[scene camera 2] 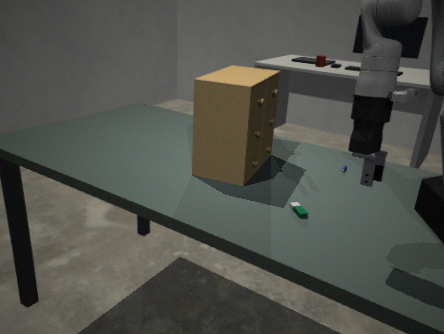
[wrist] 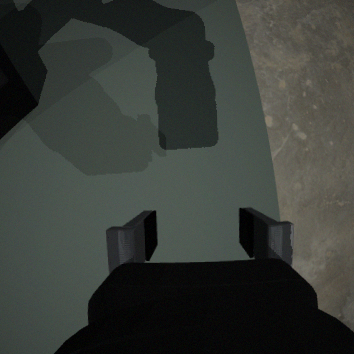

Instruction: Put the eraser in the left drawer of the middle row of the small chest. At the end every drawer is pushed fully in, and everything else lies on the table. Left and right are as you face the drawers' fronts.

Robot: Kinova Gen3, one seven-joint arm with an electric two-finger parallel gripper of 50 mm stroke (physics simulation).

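Frame: origin at the arm's base, x ahead, y left, z up, level; millimetres.
Seen in the pictures: gripper, fingertip midpoint: (scene camera 2: 371, 182) (wrist: 197, 226).
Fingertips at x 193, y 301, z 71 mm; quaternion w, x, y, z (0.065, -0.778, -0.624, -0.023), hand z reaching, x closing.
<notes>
Pixels of each thing's top centre, then the offset from my fingertips to it. "spot": a spot on its surface instead. Level surfaces: height alone.
- small chest at its top centre: (scene camera 2: 240, 74) dy -342, dx +474, dz +124 mm
- middle row at a spot on its surface: (scene camera 2: 254, 129) spot: dy -261, dx +378, dz -20 mm
- eraser at its top centre: (scene camera 2: 298, 207) dy -130, dx +176, dz -173 mm
- small blue object at its top centre: (scene camera 2: 344, 167) dy -512, dx +131, dz -176 mm
- table at its surface level: dz -186 mm
The small chest (scene camera 2: 220, 130) is tan and stands upright on the table, its drawer fronts facing right in the scene view. The drawers look flush. The left drawer of the middle row (scene camera 2: 254, 129) is in the column nearer the camera, with a round knob. The eraser (scene camera 2: 300, 210), green with a white end, lies flat on the table to the right of the chest and nearer the camera. My gripper (scene camera 2: 372, 183) (wrist: 197, 226) is open and empty, pointing down above the table, to the right of the chest and the eraser. The eraser and the chest do not show in the wrist view.
A small blue object (scene camera 2: 344, 169) lies on the table (scene camera 2: 125, 145) (wrist: 210, 190) between the chest and my gripper. A black block (scene camera 2: 432, 200) stands at the right. The table's edge runs along the right of the wrist view. Behind is a white desk (scene camera 2: 280, 64) with a red cup (scene camera 2: 321, 61).
</notes>
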